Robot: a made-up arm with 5 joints. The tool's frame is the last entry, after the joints. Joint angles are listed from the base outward. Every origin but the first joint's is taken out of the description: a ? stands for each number. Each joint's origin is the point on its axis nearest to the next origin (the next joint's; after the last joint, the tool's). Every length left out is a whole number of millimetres.
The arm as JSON. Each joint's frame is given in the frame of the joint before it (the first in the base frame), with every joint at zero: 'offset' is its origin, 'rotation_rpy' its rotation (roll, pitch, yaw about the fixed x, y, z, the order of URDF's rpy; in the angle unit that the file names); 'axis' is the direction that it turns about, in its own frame. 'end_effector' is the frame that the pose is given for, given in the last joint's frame.
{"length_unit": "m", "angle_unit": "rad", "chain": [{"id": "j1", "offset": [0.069, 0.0, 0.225], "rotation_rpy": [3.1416, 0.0, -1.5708], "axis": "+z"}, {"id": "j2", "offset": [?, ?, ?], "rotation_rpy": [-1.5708, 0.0, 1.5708], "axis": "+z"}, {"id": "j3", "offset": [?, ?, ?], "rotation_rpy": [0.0, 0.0, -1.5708], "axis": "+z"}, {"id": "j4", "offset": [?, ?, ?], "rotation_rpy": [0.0, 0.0, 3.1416], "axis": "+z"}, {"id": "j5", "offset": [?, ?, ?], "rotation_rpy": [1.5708, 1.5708, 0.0], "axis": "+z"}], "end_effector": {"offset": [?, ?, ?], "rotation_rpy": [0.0, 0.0, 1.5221]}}
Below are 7 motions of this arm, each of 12 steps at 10 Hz.
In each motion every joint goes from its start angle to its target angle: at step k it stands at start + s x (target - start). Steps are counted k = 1, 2, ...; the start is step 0. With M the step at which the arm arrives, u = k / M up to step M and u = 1 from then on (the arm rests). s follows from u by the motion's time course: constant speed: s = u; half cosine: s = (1 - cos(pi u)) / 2; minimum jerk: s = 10 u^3 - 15 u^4 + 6 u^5.
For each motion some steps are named. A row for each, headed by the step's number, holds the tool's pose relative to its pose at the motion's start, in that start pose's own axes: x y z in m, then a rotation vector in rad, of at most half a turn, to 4 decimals.
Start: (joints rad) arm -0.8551 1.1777 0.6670 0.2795 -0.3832
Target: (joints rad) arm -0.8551 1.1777 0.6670 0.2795 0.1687
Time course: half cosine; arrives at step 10
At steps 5, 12:
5: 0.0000 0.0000 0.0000 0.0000 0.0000 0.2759
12: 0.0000 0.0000 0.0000 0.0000 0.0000 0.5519

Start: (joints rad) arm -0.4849 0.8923 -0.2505 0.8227 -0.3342
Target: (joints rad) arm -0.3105 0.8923 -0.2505 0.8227 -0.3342
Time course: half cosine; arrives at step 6
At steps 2, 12:
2: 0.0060 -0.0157 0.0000 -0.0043 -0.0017 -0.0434
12: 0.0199 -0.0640 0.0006 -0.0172 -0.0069 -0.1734

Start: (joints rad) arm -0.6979 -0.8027 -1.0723 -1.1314 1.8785
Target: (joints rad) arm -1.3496 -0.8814 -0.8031 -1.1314 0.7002
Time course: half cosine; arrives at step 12
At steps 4, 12:
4: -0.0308 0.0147 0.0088 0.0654 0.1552 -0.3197
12: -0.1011 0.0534 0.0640 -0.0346 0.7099 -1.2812

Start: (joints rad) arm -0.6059 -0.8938 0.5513 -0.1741 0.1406
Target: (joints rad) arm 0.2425 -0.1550 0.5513 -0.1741 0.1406
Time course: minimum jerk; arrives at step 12
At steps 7, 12:
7: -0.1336 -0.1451 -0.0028 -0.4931 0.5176 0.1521
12: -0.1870 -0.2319 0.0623 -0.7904 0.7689 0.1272

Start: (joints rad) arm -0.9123 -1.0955 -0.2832 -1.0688 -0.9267
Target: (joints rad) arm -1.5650 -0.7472 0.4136 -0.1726 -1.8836
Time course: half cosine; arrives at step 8
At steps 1, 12:
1: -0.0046 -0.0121 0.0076 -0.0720 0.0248 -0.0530
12: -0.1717 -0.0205 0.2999 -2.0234 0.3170 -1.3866

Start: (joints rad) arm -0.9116 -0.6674 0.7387 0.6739 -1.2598
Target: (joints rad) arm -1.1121 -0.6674 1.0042 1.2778 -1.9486
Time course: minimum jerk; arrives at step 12
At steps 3, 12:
3: -0.0076 -0.0103 -0.0033 -0.0844 0.0345 -0.0565
12: -0.0595 -0.0998 0.0011 -0.8766 0.0076 -0.4534

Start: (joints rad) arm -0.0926 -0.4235 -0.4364 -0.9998 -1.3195
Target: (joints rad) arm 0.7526 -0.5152 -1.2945 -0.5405 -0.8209
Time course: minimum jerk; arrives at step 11
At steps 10, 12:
10: -0.0554 0.1976 -0.0694 0.6248 0.1960 1.2083
12: -0.0568 0.1986 -0.0690 0.6298 0.1977 1.2153

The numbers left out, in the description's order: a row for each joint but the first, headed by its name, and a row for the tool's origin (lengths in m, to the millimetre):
j2: -0.002 -0.036 0.0
j3: -0.044 0.178 0.0
j4: -0.008 -0.211 0.0
j5: 0.0 0.082 0.0
tool: 0.0 0.0 0.0

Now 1 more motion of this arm.
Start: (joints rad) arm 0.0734 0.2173 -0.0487 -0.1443 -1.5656
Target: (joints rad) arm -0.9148 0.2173 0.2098 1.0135 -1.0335
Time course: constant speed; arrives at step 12
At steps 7, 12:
7: -0.1994 -0.1019 0.0937 -0.7455 0.6296 0.5367
12: -0.2629 -0.1491 0.2292 -1.1322 1.1077 1.1347

